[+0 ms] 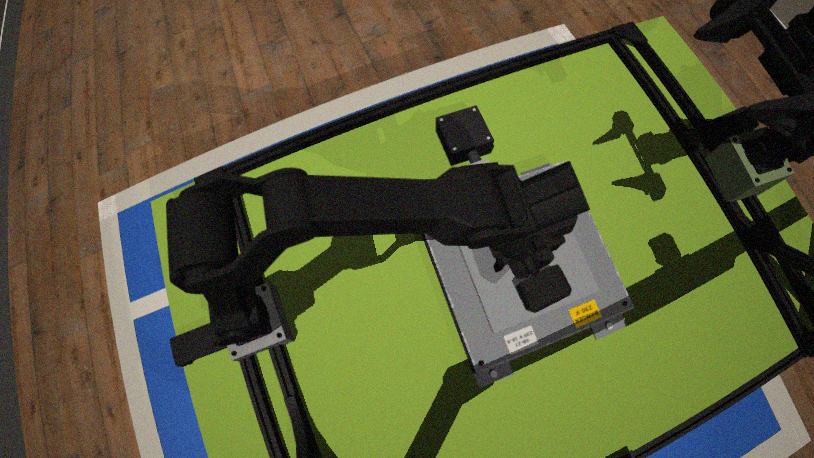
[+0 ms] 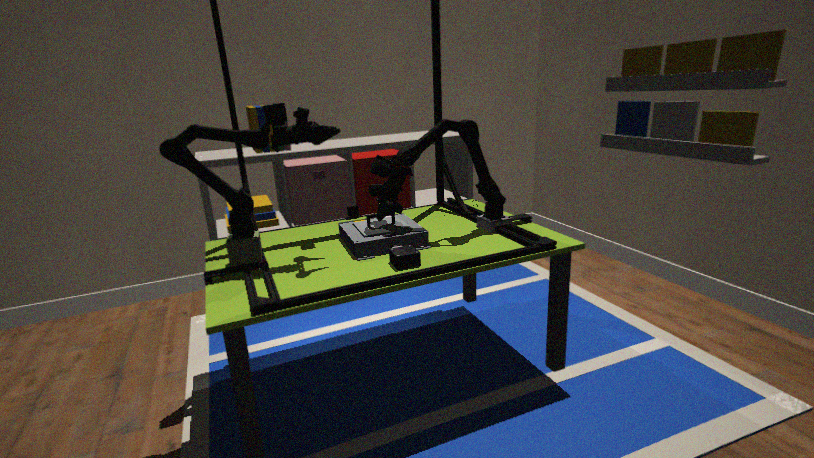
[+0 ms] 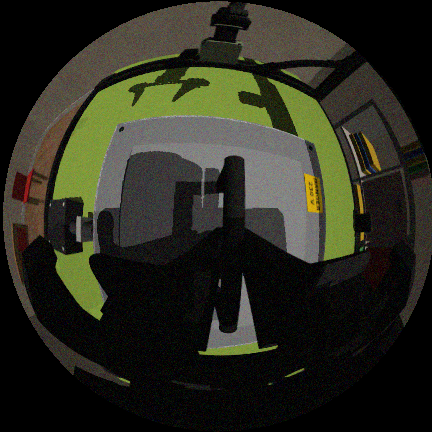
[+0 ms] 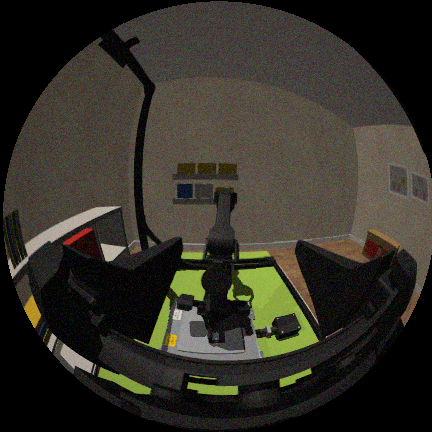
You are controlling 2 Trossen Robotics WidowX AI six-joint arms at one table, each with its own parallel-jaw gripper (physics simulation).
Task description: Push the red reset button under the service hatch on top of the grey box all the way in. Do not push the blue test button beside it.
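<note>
The grey box (image 1: 601, 268) (image 2: 360, 247) (image 3: 201, 130) (image 4: 189, 342) lies flat on the green table. Its service hatch (image 1: 491, 300) (image 3: 270, 177) is a raised panel on top and lies closed. The red and blue buttons are hidden under it. A black bar handle (image 3: 233, 189) stands on the hatch. My left gripper (image 3: 230, 233) (image 2: 380, 220) (image 4: 209, 328) is down on the box top and shut on this handle. My right gripper (image 2: 330, 131) (image 4: 241, 245) is open and empty, held high above the table's other end, far from the box.
A small black block on a short shaft (image 1: 464, 132) (image 2: 404, 256) (image 3: 64, 229) (image 4: 287, 325) sits against one side of the box. A yellow warning label (image 1: 583, 313) (image 3: 313, 192) marks the box top. A black frame rail (image 1: 405, 100) runs along the table edge. Shelves with boxes (image 2: 314, 186) stand behind the table.
</note>
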